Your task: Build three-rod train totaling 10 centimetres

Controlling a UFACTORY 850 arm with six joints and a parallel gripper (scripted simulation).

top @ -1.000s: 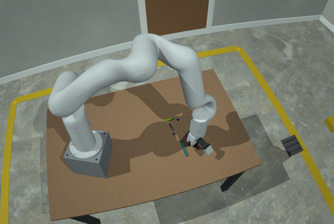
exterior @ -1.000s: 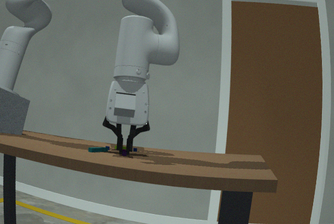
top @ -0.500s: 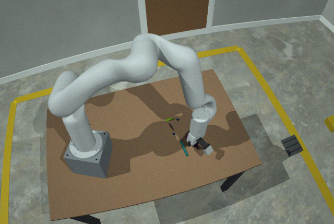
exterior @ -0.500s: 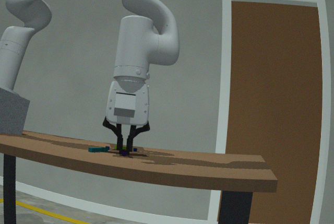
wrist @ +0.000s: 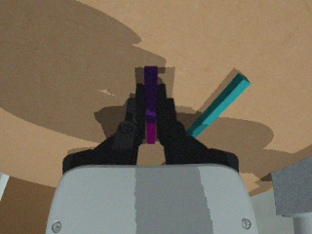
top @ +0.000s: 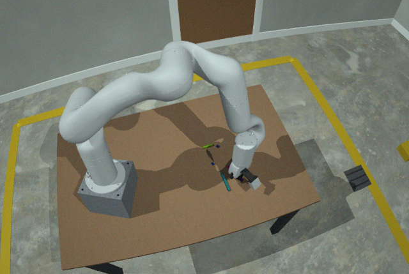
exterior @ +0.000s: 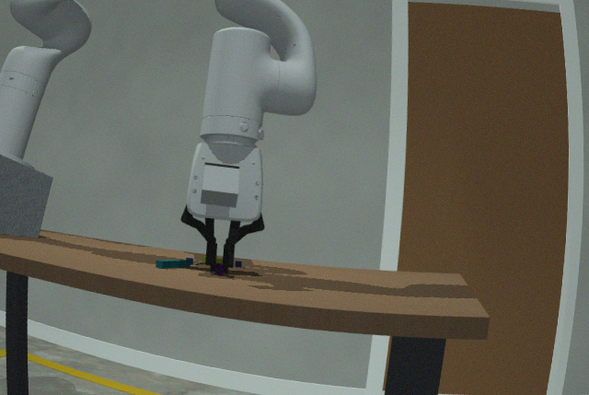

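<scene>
Now: hand 20 mm above the purple rod. Round my hand: lime rod 100 mm behind, 200 mm to the left, 20 mm below; then turquoise rod 70 mm behind, 10 mm to the right, 20 mm below.
</scene>
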